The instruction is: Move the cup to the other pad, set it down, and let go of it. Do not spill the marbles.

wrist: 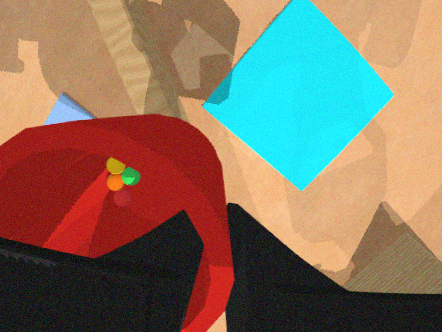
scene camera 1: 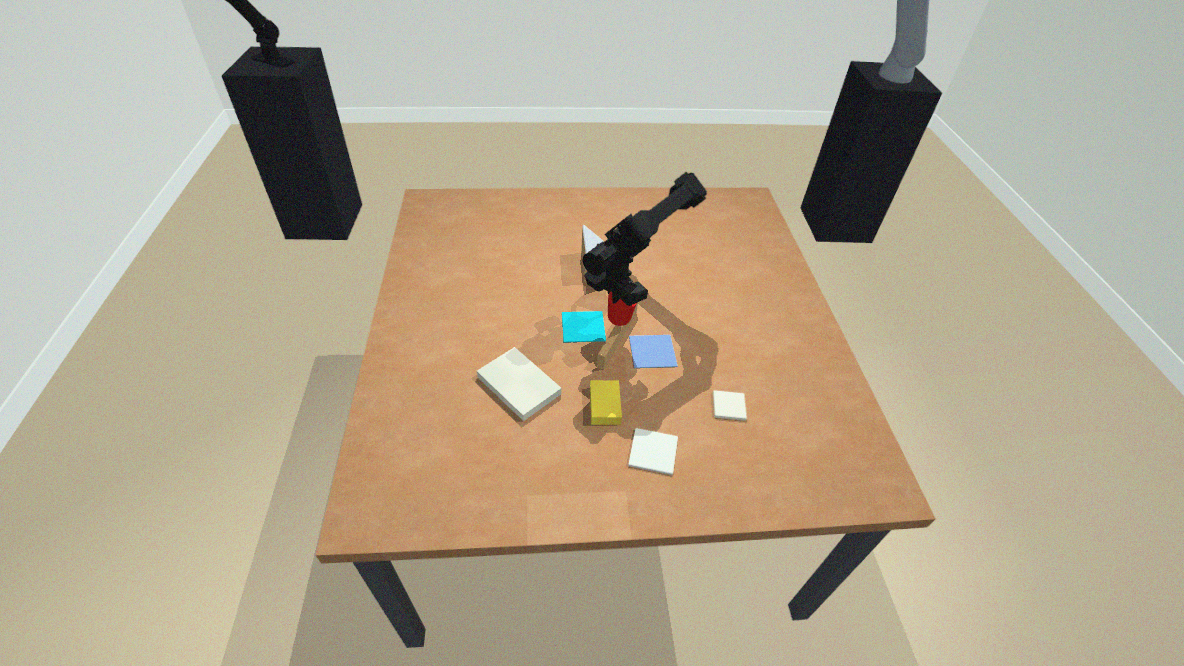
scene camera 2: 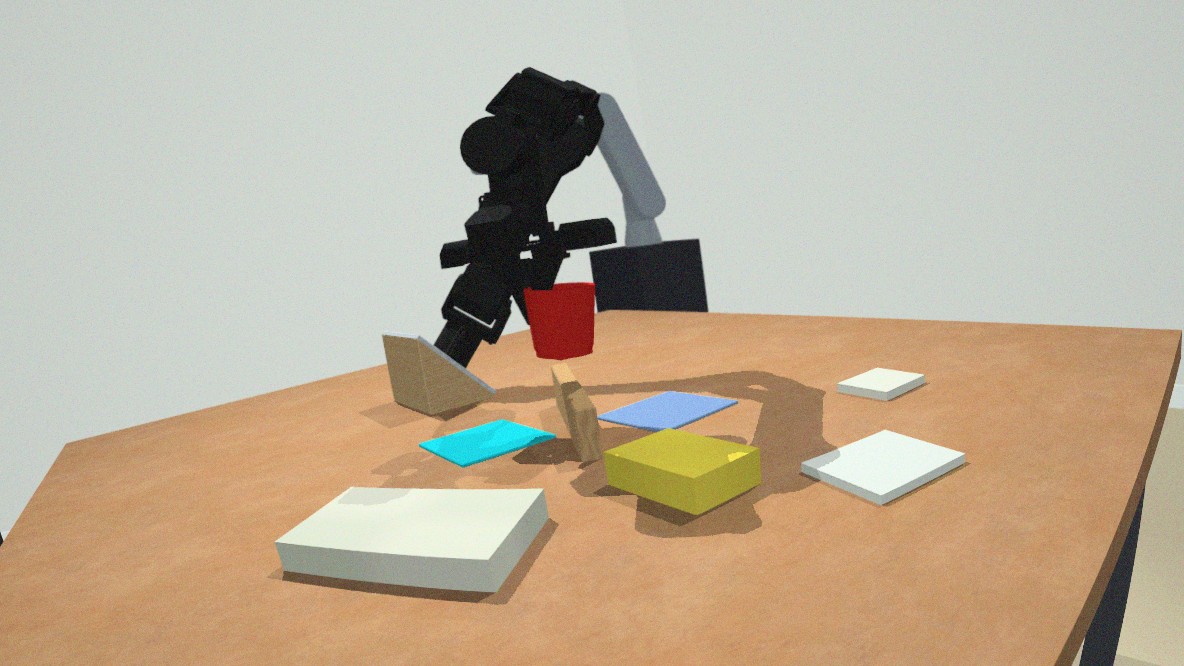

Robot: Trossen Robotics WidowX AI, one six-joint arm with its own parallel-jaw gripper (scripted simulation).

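Scene camera 1 gives me my gripper [scene camera 1: 613,301] and a large cream slab [scene camera 1: 521,385]. Through scene camera 2 I see a wooden plank [scene camera 2: 579,414], a blue pad [scene camera 2: 670,409] and a cyan pad [scene camera 2: 483,442], as well as the large cream slab [scene camera 2: 457,539], while a red cup [scene camera 2: 561,320] shares that view with my gripper [scene camera 2: 535,324]. The wrist view has the red cup [wrist: 62,201] and my gripper [wrist: 216,211]; the large cream slab is out of frame in the wrist view.
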